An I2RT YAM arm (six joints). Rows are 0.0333 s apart.
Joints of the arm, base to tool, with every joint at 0 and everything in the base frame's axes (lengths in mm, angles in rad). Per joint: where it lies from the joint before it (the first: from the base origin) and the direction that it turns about. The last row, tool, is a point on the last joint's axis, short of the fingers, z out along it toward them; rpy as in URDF.
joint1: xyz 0 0 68 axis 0 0 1
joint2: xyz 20 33.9 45.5 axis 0 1 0
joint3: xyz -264 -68.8 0 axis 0 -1 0
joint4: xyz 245 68.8 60 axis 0 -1 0
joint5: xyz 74 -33.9 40.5 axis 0 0 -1
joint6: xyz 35.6 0 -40.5 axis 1 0 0
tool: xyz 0 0 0 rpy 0 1.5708 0
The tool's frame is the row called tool.
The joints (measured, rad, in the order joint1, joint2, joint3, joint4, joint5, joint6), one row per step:
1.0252, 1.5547, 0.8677, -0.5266, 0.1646, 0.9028
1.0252, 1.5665, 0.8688, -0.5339, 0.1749, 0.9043
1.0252, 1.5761, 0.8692, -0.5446, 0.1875, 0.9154
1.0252, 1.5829, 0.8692, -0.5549, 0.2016, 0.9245
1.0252, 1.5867, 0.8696, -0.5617, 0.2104, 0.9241
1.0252, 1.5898, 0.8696, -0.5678, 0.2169, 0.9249
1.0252, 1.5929, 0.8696, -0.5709, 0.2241, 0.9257
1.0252, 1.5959, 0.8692, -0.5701, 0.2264, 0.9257
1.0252, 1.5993, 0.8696, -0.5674, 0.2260, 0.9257
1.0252, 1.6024, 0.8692, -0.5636, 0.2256, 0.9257
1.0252, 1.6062, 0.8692, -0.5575, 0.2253, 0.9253
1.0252, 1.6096, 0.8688, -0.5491, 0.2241, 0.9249
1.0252, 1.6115, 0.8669, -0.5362, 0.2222, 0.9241
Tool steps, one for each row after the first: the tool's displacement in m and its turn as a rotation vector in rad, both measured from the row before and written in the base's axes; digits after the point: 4 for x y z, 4 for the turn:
0.0003, -0.0001, -0.0030, -0.0199, 0.0014, -0.0049
0.0001, -0.0007, -0.0027, -0.0197, 0.0021, -0.0144
0.0000, -0.0009, -0.0020, -0.0187, -0.0012, -0.0128
0.0000, -0.0006, -0.0010, -0.0132, -0.0020, -0.0022
-0.0001, -0.0006, -0.0009, -0.0108, -0.0005, -0.0026
0.0001, -0.0003, -0.0008, -0.0086, -0.0026, -0.0027
0.0001, 0.0001, -0.0008, -0.0034, -0.0005, -0.0006
0.0003, 0.0004, -0.0007, -0.0001, 0.0005, 0.0001
0.0002, 0.0004, -0.0008, 0.0005, 0.0002, 0.0001
0.0004, 0.0007, -0.0008, 0.0020, -0.0010, 0.0005
0.0004, 0.0008, -0.0007, 0.0044, -0.0014, 0.0007
0.0005, 0.0009, -0.0006, 0.0085, -0.0033, 0.0013

